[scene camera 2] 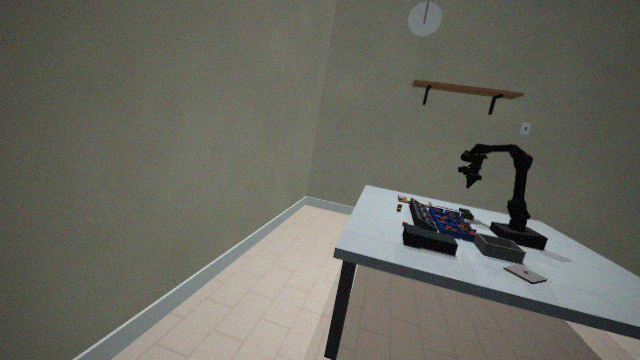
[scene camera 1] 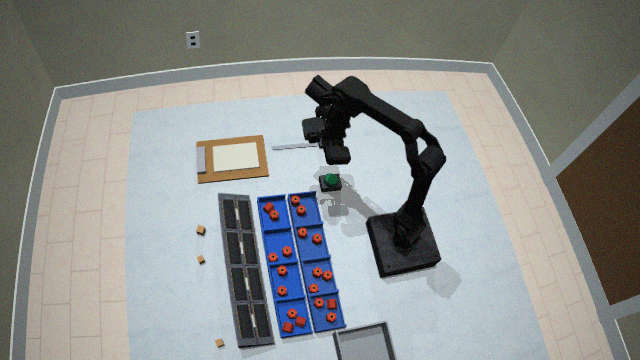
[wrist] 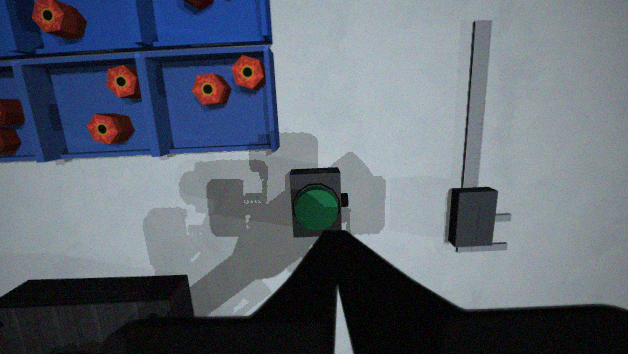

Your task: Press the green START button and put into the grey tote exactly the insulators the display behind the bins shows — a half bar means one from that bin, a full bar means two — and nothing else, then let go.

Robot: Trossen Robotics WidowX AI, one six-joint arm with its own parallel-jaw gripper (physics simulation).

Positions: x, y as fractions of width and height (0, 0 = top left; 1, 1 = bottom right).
Scene:
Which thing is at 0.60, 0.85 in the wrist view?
My gripper.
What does my gripper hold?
Nothing.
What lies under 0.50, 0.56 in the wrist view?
A green START button.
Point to a brown board with cream pad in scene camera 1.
At 0.37, 0.44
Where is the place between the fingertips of my gripper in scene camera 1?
0.51, 0.42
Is my gripper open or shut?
Shut.

